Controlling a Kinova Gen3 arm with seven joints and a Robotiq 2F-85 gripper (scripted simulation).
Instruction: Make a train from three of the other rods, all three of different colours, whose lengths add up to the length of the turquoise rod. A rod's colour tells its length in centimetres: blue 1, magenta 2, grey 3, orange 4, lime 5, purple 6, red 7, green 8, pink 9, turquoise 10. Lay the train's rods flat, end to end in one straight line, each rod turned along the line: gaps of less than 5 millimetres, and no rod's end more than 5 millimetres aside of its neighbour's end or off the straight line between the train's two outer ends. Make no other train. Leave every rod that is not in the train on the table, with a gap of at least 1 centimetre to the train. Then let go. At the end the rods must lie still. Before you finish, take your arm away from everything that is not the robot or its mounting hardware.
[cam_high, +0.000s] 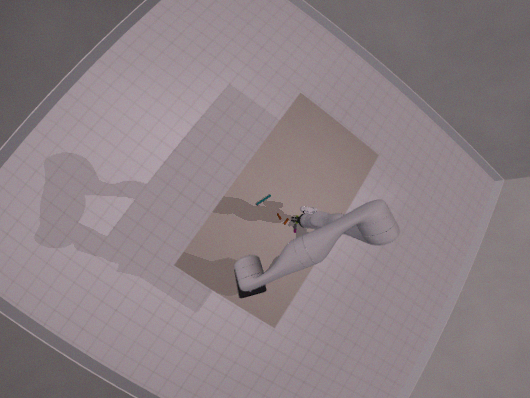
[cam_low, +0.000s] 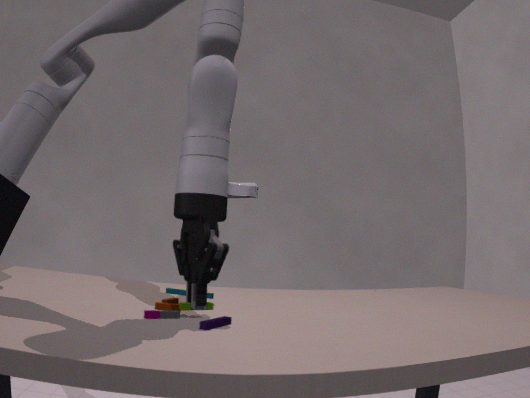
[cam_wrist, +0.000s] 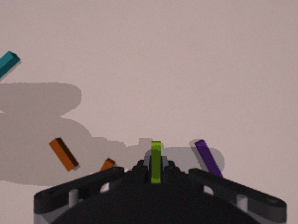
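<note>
The lime rod is 2 cm below my hand. Round my hand: grey rod (4 cm behind, 2 cm to the right, 3 cm below); purple rod (3 cm ahead, 6 cm to the right, 3 cm below); magenta rod (6 cm behind, 3 cm to the right, 3 cm below).
</note>
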